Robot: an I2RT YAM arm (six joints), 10 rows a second.
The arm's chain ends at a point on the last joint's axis. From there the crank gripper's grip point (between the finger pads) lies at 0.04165 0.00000 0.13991 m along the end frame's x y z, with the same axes.
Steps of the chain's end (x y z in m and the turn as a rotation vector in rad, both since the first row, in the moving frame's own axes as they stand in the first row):
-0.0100 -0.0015 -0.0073 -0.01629 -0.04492 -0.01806
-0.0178 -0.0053 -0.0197 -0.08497 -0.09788 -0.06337
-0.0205 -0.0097 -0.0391 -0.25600 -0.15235 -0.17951
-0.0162 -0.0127 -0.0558 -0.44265 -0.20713 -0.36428
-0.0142 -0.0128 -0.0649 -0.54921 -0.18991 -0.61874
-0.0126 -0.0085 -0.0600 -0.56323 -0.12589 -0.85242
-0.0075 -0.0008 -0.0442 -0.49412 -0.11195 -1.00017
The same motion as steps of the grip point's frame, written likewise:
-0.0163 0.0001 -0.0056 -0.01629 -0.04492 -0.01806
-0.0314 0.0045 -0.0167 -0.08497 -0.09788 -0.06337
-0.0393 0.0208 -0.0381 -0.25600 -0.15235 -0.17951
-0.0360 0.0382 -0.0606 -0.44265 -0.20713 -0.36428
-0.0235 0.0421 -0.0735 -0.54921 -0.18991 -0.61874
-0.0107 0.0358 -0.0678 -0.56323 -0.12589 -0.85242
-0.0080 0.0294 -0.0473 -0.49412 -0.11195 -1.00017

